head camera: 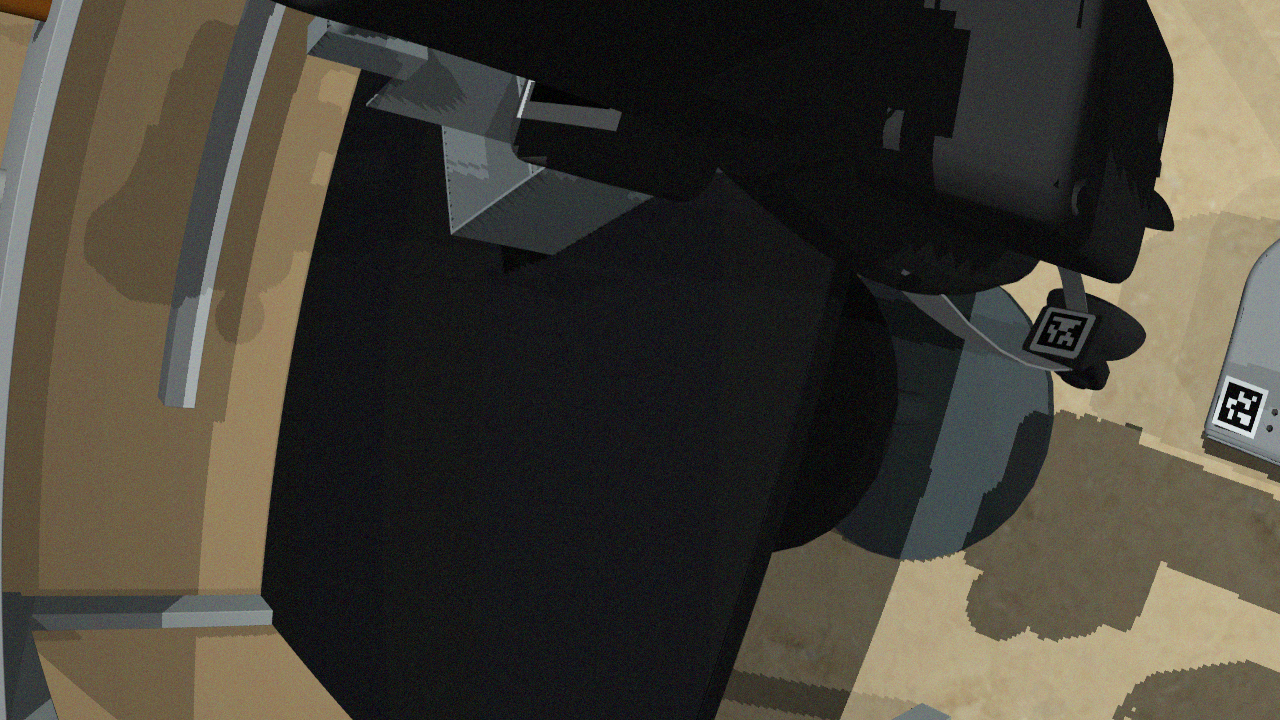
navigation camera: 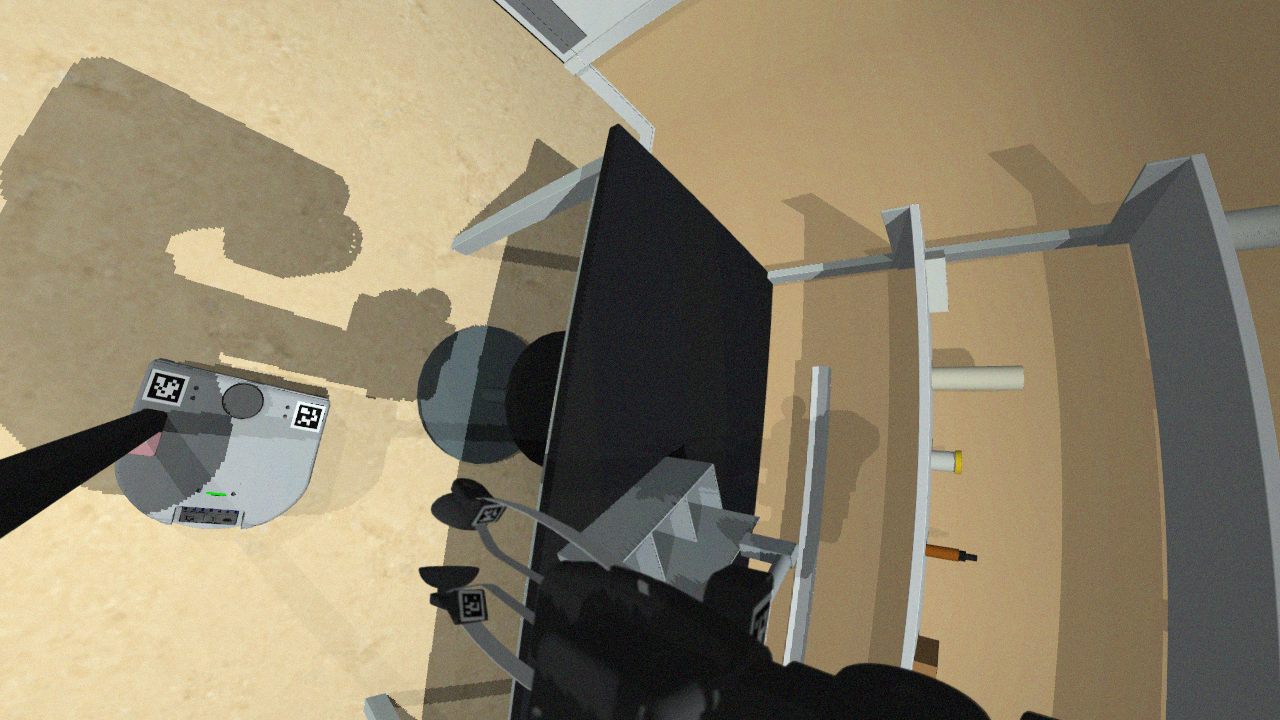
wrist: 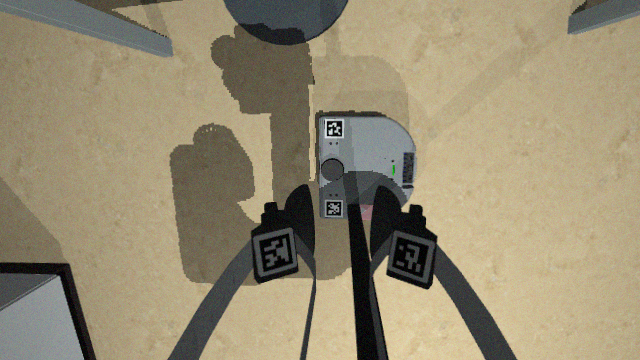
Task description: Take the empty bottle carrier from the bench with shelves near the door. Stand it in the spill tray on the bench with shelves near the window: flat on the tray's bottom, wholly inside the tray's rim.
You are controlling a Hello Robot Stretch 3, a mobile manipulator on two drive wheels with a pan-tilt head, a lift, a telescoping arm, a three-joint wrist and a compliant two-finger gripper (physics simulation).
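Places are measured from the robot's base along level axes (x left, y back, z up), in millimetres.
Pixels of known places: gripper, fingertip midpoint: (navigation camera: 443, 533) (wrist: 342, 209); robot's base, origin of the base link: (navigation camera: 243, 399) (wrist: 334, 161).
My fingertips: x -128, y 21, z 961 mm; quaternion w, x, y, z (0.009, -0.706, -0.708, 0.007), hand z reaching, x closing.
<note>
Ahead of a thing's pixels: the offset from my fingertips to its middle. "spot": to the spot under its first point. Level surfaces: height alone.
The grey bottle carrier {dx -470, dy +83, dz -58 mm} (head camera: 487, 174) (navigation camera: 626, 519) stands on the black bench top {dz -199 mm} (head camera: 537, 447) (navigation camera: 662, 313), turned at an angle to the bench edge. Its compartments look empty, and its handle points towards the wall side. The arm and wrist hide part of it in the head and navigation views. My gripper (navigation camera: 454, 544) (wrist: 342, 209) is open, with a gap and no object between its fingertips. In the navigation view the fingertips are beyond the bench's front edge, over the floor, apart from the carrier. I cannot make out the spill tray for certain.
A round stool {spot: dx -419, dy -218, dz -930 mm} (head camera: 957, 447) (navigation camera: 469, 394) stands at the bench's front edge. My base (navigation camera: 259, 465) (wrist: 372, 135) is on the floor. A shelf (navigation camera: 921, 358) bears a pale cylinder {spot: dx -860, dy -338, dz +350 mm} (navigation camera: 977, 377), a yellow-capped bottle {spot: dx -872, dy -157, dz +283 mm} (navigation camera: 943, 461) and an orange pen-like thing {spot: dx -829, dy +23, dz +298 mm} (navigation camera: 947, 552). A dark-edged pale thing (wrist: 45, 320) shows lower left.
</note>
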